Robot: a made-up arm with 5 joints.
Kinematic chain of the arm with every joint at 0, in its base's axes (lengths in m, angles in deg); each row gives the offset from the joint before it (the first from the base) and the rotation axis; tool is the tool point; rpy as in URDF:
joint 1: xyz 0.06 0 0.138 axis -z
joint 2: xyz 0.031 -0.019 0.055 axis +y
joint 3: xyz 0.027 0 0.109 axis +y
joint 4: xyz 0.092 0 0.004 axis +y
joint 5: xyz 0.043 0.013 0 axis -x
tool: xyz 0 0 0 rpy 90 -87.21 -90
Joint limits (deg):
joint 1: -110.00..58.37
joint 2: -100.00..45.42
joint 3: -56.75..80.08
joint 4: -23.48..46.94
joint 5: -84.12..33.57
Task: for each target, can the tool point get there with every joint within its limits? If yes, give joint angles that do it. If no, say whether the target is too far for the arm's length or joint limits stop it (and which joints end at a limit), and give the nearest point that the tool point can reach.
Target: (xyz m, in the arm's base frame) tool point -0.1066 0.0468 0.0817
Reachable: no: joint limits stop it (at a limit: joint 1, joint 2) | nearest point 0.0292 0.1021 0.1168 | short by 0.151 m
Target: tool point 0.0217 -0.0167 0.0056
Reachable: no: joint limits stop it (at a limit: joint 1, joint 2) | nearest point 0.0879 -0.0567 0.1317 | short by 0.148 m
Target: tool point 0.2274 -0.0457 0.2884
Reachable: yes | joints 13.30 -9.40 15.87 7.22 -35.42
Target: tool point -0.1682 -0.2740 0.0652
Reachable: no: too far | nearest point -0.0745 -0.1615 0.2331 | short by 0.223 m
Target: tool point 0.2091 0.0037 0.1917
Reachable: yes | joints -3.72 4.95 50.64 -3.54 -23.98
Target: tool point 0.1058 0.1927 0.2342
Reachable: yes | joints -78.38 11.11 13.16 13.56 -18.05
